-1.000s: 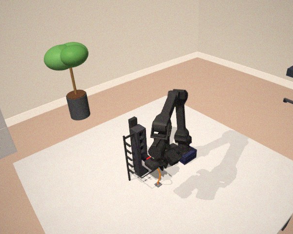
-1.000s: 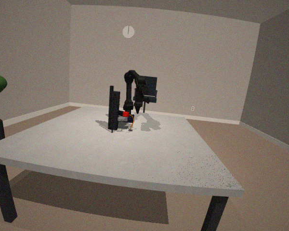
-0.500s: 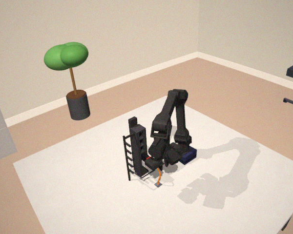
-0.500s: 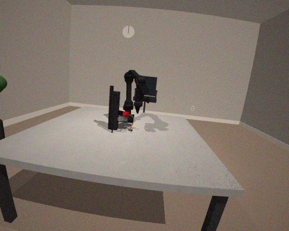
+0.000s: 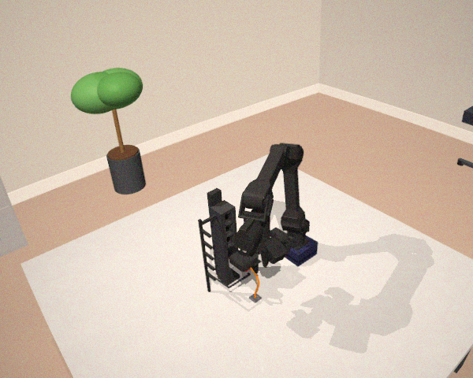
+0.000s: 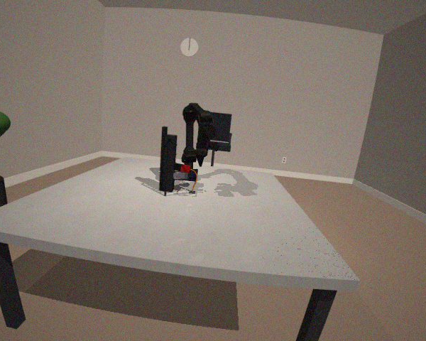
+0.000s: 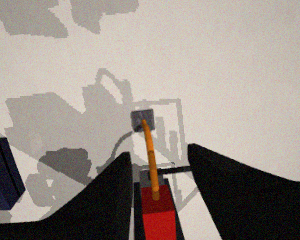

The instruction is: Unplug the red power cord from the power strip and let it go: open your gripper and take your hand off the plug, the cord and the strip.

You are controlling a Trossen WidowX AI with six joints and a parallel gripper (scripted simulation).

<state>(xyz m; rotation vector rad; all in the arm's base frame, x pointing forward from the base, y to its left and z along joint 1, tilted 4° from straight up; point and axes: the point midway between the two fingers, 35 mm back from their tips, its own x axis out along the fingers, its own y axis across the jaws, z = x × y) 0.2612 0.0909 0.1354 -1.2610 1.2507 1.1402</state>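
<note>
Now: the red plug 10 cm to the right of my gripper tip and 1 cm below it.
</note>
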